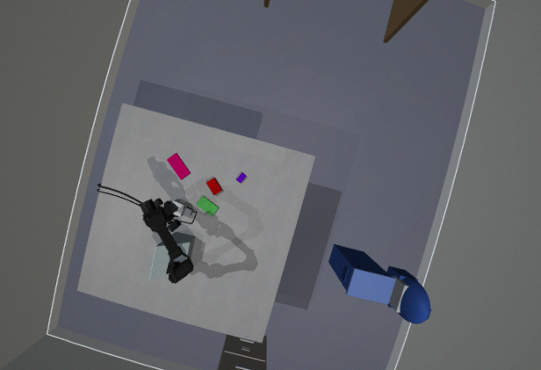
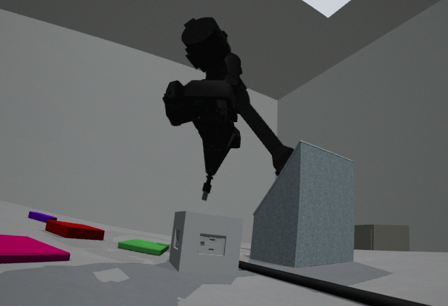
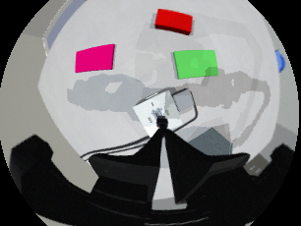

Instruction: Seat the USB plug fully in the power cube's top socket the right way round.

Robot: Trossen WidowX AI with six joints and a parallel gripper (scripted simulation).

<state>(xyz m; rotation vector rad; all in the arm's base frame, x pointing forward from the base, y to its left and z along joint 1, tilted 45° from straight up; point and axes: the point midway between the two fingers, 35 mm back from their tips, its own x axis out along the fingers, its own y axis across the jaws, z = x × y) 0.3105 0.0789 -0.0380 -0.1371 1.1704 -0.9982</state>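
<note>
My gripper tip is 20 mm above the USB plug. Also, from my gripper tip: magenta tile (240 mm ahead, 130 mm below, 90 mm to the left); green tile (160 mm to the right, 130 mm below, 40 mm ahead); red tile (180 mm ahead, 170 mm to the right, 130 mm below).
</note>
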